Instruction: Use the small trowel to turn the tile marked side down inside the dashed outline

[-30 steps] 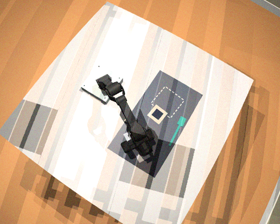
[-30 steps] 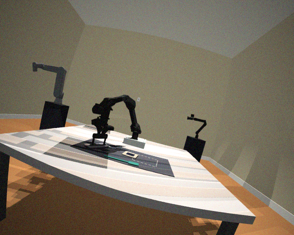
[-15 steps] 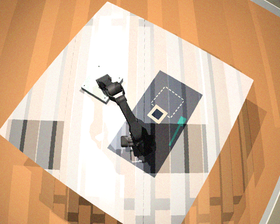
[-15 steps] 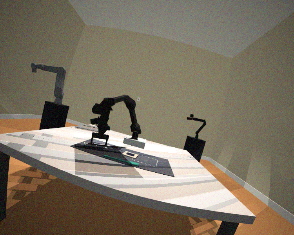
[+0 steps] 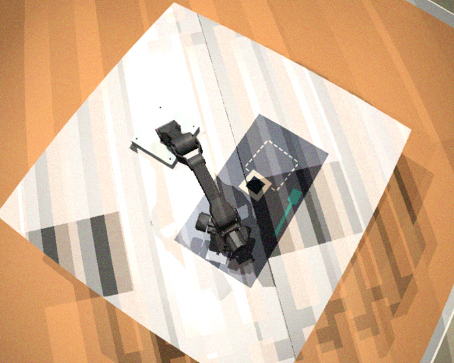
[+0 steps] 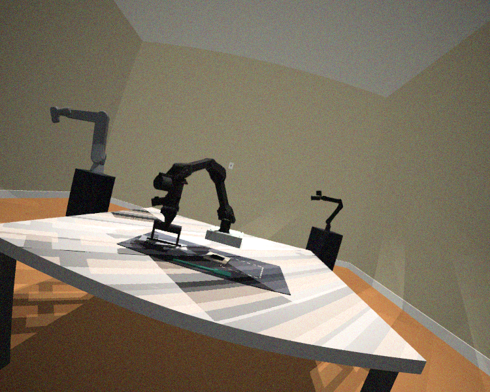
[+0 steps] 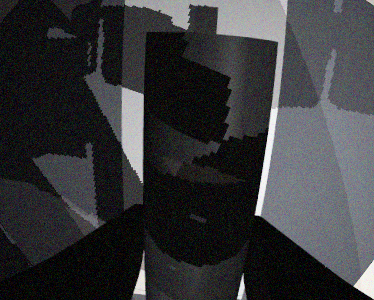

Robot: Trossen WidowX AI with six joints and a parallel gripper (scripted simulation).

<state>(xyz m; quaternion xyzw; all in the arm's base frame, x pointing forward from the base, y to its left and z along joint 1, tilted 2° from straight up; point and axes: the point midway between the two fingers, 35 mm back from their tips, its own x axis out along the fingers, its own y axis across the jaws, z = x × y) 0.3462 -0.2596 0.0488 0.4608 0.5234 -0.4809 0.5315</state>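
The black-handled tool is 3 cm to the left of my gripper tip and 3 cm below it. Also, from my gripper tip: cream tile (24 cm to the left, 6 cm below, 3 cm ahead); then dark mat (21 cm to the left, 8 cm below, 5 cm ahead); then teal trowel (21 cm to the left, 19 cm ahead, 6 cm below).
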